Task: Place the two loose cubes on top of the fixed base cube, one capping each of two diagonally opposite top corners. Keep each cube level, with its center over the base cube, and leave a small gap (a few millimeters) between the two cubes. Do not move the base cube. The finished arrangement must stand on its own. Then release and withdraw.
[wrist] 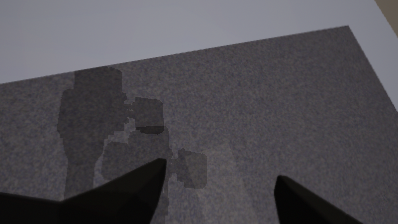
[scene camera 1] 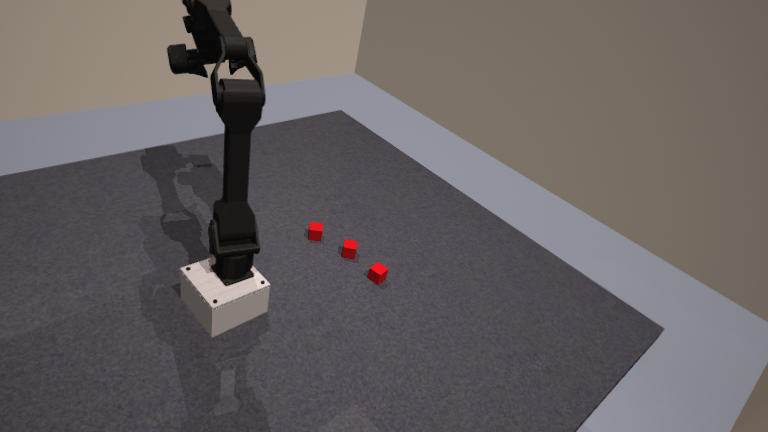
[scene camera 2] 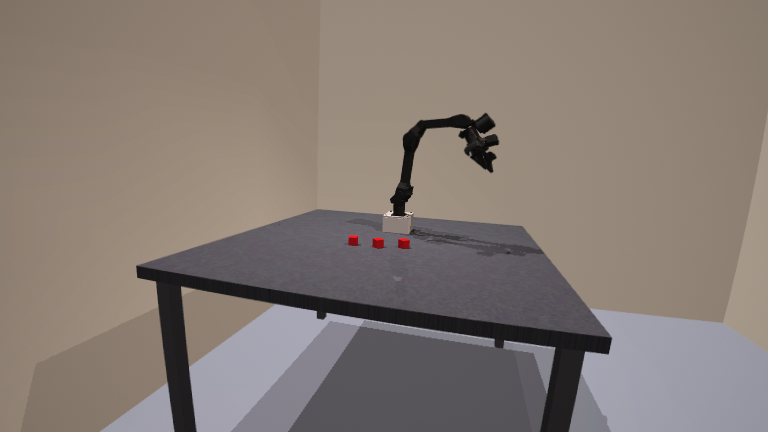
Labels:
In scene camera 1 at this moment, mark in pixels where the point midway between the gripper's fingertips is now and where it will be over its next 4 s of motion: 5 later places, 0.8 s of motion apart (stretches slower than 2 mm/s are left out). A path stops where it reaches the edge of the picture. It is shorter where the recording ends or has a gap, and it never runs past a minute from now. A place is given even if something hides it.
My gripper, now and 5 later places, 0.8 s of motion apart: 219,74; 313,140; 357,209; 353,237; 351,247; 353,237

